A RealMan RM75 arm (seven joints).
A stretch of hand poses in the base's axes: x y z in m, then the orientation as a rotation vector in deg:
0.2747 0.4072 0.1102 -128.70 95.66 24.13
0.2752 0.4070 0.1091 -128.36 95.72 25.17
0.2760 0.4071 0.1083 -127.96 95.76 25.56
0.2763 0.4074 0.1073 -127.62 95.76 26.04
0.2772 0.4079 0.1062 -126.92 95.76 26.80
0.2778 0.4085 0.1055 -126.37 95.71 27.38
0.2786 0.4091 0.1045 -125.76 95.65 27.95
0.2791 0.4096 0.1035 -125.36 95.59 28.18
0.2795 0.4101 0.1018 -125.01 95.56 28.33
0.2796 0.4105 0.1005 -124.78 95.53 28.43
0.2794 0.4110 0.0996 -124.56 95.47 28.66
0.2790 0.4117 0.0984 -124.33 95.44 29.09
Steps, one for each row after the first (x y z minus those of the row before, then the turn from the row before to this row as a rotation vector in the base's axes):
0.0005 -0.0002 -0.0011 0.51 0.57 -0.07
0.0008 0.0001 -0.0008 0.36 0.14 -0.17
0.0003 0.0003 -0.0010 0.37 0.20 -0.11
0.0009 0.0005 -0.0011 0.69 0.27 -0.26
0.0006 0.0006 -0.0007 0.56 0.18 -0.19
0.0008 0.0006 -0.0010 0.60 0.16 -0.22
0.0005 0.0005 -0.0010 0.36 0.00 -0.15
0.0004 0.0005 -0.0017 0.29 -0.02 -0.15
0.0001 0.0004 -0.0013 0.20 -0.02 -0.09
-0.0002 0.0005 -0.0009 0.24 0.06 -0.06
-0.0004 0.0007 -0.0012 0.29 0.20 -0.04

